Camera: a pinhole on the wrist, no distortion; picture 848 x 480 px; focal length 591.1 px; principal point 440.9 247.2 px. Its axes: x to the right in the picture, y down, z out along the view. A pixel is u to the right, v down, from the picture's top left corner.
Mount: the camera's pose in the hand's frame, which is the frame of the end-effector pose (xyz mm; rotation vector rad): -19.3 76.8 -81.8 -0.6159 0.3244 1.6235
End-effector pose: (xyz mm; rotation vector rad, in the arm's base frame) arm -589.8 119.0 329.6 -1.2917 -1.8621 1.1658
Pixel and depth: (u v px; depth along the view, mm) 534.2 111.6 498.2
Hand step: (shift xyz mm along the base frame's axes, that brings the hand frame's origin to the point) -60.4 -45.2 -516.7
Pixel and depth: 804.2 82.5 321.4
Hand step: 115.3 30.3 -419.4
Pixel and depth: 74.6 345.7 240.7
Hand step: -91.3 -144.9 -154.5
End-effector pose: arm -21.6 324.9 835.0 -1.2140 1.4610 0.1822
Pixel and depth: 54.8 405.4 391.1
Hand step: 149.5 388.4 3.2
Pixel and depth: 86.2 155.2 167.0
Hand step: 2.9 132.4 -62.9
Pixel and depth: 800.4 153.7 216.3
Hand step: -219.0 176.1 -134.0
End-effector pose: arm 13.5 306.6 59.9 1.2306 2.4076 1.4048
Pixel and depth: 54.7 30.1 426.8
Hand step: 218.5 373.8 -157.2
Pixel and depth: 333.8 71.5 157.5
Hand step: 120.2 81.5 71.1
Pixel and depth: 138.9 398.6 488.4
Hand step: 418.3 176.3 -229.0
